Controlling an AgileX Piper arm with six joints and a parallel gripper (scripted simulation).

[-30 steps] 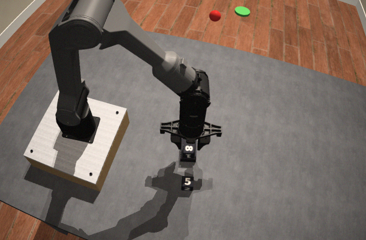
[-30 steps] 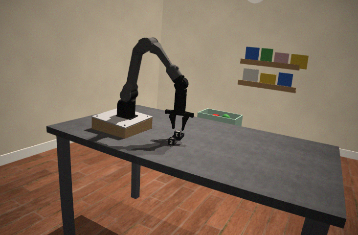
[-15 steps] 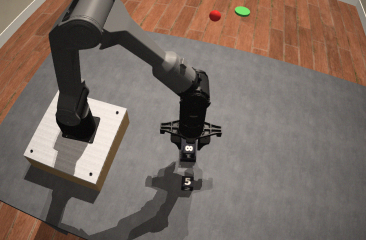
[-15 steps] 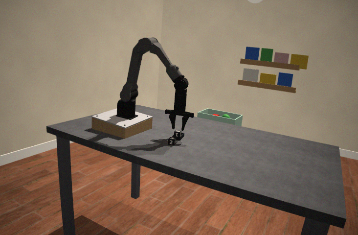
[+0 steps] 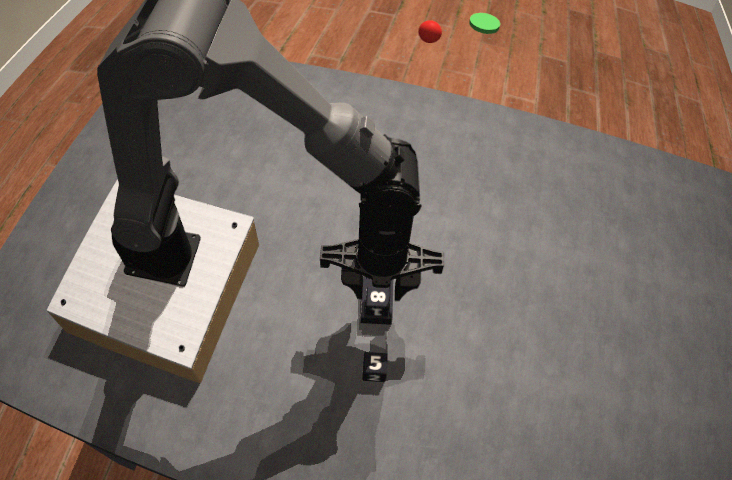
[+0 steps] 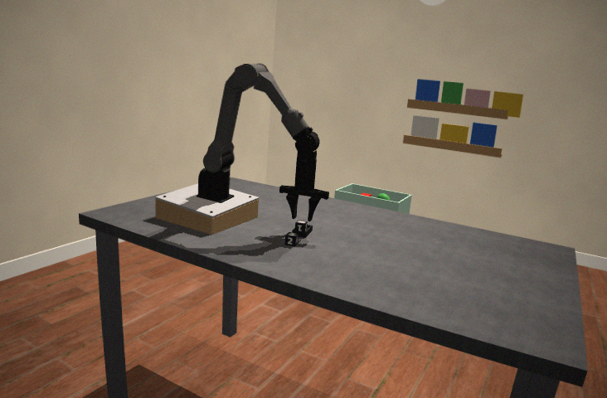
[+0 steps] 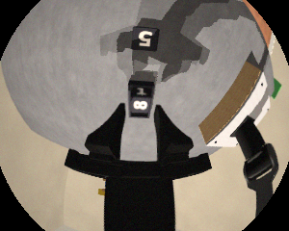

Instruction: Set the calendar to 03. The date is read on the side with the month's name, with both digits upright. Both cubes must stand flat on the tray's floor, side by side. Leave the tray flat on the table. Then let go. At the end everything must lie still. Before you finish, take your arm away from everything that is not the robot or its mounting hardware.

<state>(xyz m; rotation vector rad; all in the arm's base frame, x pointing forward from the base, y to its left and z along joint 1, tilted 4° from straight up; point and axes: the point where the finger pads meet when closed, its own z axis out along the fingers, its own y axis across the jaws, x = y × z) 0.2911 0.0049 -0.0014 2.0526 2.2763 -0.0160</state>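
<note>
Now: the dark tray 40 mm below my hand and 20 mm to the left of it. Round my hand: black cube 90 mm to the right, 40 mm below, 10 mm ahead.
</note>
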